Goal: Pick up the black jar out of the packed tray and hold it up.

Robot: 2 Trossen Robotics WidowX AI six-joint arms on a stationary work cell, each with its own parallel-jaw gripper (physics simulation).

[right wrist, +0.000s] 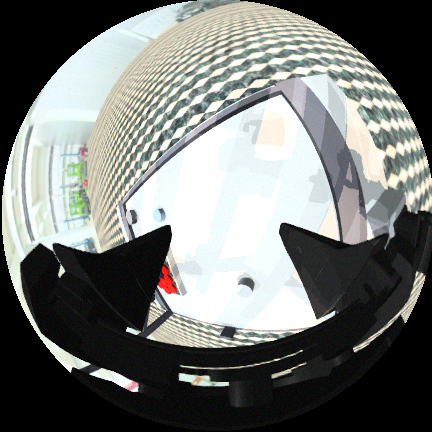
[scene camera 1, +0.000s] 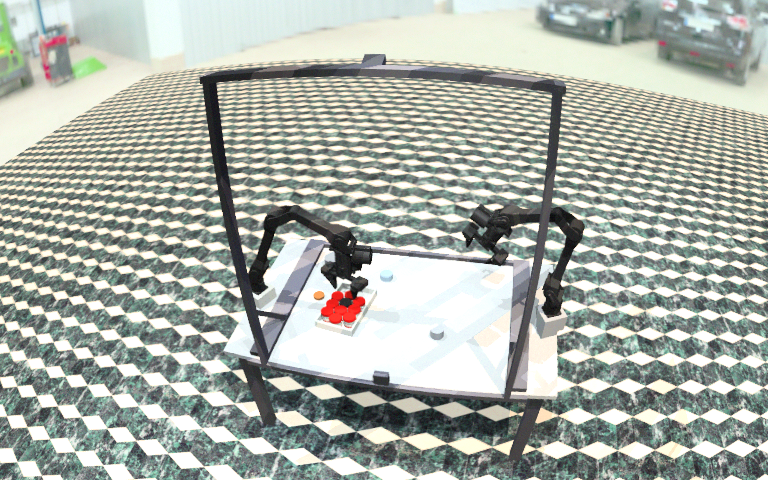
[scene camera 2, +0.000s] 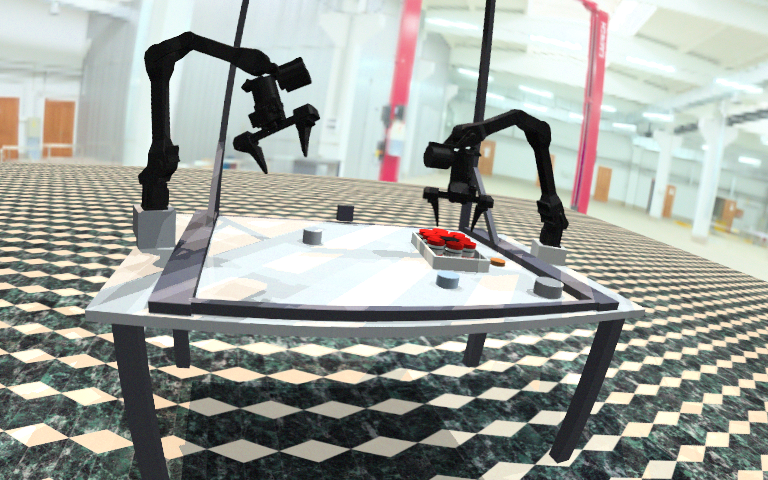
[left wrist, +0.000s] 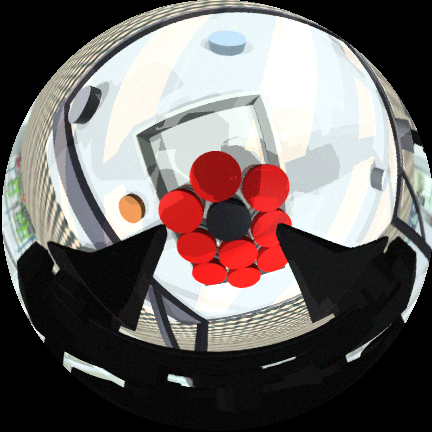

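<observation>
The black jar stands upright in the white tray, closely surrounded by several red-lidded jars. One end of the tray is bare. My left gripper is open and empty, pointing down a little above the jar lids; in the left wrist view the black lid shows between its fingertips. My right gripper is open and empty, high above the table, well away from the tray.
An orange disc lies beside the tray. A blue cylinder stands beyond its bare end. Grey cylinders stand farther off. Dark frame posts rise at the table's sides.
</observation>
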